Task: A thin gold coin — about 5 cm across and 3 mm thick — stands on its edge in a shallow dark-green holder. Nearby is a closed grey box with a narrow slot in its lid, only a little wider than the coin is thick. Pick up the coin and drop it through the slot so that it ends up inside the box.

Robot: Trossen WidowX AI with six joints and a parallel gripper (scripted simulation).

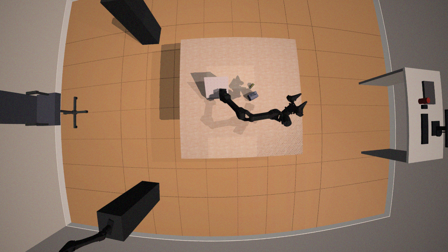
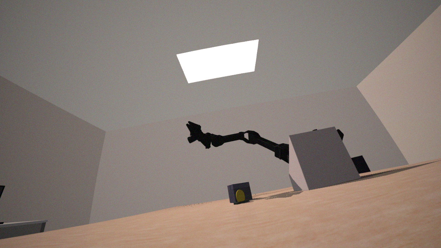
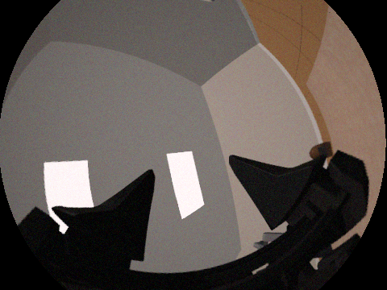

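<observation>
Now: the coin 480 mm below my gripper tip, 270 mm behind it and 210 mm to the left of it.
</observation>
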